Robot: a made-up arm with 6 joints. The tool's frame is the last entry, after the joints.
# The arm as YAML. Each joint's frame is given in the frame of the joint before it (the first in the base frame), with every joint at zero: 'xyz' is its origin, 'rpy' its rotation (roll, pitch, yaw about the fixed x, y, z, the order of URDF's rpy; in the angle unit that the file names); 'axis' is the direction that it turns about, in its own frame. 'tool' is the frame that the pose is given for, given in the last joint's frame.
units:
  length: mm
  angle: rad
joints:
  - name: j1
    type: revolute
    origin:
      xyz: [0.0, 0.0, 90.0]
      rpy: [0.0, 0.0, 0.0]
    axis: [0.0, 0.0, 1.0]
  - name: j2
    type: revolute
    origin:
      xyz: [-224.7, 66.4, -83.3]
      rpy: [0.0, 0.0, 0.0]
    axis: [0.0, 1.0, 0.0]
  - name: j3
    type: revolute
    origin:
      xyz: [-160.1, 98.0, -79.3]
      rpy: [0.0, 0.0, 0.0]
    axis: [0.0, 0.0, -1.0]
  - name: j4
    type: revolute
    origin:
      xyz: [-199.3, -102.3, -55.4]
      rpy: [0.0, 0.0, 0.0]
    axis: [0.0, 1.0, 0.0]
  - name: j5
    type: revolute
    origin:
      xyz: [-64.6, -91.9, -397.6]
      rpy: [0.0, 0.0, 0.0]
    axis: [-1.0, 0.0, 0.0]
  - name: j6
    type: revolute
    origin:
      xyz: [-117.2, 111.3, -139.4]
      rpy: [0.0, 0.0, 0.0]
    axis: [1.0, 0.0, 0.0]
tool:
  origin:
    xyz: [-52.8, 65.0, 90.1]
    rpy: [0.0, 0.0, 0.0]
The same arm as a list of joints. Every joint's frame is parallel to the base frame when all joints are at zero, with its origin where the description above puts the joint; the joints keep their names.
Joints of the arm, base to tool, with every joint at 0 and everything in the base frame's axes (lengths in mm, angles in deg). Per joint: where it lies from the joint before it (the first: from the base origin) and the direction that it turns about. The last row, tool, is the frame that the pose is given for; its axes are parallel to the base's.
j1: axis +z offset 0 0 90
j2: axis +y offset -224.7 66.4 -83.3
j3: axis -z offset -160.1 98 -79.3
j4: axis +y offset -199.3 -102.3 -55.4
j5: axis -x offset -64.6 -91.9 -397.6
j6: axis +x offset -117.2 111.3 -139.4
tool: offset -52.8 65 90.1

